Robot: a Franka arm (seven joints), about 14 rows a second.
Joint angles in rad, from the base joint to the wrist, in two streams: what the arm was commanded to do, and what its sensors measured. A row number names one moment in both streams.
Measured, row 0:
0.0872, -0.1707, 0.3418, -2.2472, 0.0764, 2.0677, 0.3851
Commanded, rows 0 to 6:
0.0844, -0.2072, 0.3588, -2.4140, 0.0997, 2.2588, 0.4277
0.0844, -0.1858, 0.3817, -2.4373, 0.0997, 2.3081, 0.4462
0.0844, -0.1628, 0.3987, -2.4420, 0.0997, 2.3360, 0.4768
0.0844, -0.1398, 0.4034, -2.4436, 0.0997, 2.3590, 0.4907
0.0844, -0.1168, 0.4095, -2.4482, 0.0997, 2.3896, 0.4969
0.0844, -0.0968, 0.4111, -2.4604, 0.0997, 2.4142, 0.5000
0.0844, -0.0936, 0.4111, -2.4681, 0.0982, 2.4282, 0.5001
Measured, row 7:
0.0866, -0.1186, 0.4061, -2.4574, 0.0775, 2.3836, 0.4808
